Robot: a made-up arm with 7 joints. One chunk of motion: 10 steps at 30 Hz.
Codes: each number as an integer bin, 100 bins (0 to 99) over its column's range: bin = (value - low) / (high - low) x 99, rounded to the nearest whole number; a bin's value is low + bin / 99 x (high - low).
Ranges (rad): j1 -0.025..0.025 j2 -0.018..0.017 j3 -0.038..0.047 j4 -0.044..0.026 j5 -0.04..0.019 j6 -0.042..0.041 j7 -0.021..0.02
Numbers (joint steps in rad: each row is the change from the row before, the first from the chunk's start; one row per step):
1: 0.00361 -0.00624 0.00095 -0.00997 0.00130 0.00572 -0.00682
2: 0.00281 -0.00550 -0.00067 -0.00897 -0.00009 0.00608 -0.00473
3: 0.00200 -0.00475 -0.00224 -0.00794 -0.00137 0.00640 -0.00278
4: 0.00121 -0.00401 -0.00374 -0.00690 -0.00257 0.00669 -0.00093
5: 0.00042 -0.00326 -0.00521 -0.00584 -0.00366 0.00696 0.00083
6: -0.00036 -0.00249 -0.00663 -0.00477 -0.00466 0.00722 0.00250
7: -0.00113 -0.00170 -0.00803 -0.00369 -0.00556 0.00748 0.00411
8: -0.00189 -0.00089 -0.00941 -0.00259 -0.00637 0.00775 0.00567
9: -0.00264 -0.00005 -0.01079 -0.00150 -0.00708 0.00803 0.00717
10: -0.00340 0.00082 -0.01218 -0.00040 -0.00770 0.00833 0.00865
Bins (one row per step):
1: 57 33 45 48 69 57 34
2: 55 35 43 50 67 57 39
3: 53 37 42 51 65 58 44
4: 52 40 40 52 63 58 48
5: 50 42 38 54 61 58 53
6: 49 44 37 55 59 59 57
7: 47 46 35 57 58 59 61
8: 46 48 33 59 56 59 64
9: 44 51 32 60 55 60 68
10: 43 53 30 62 54 60 72

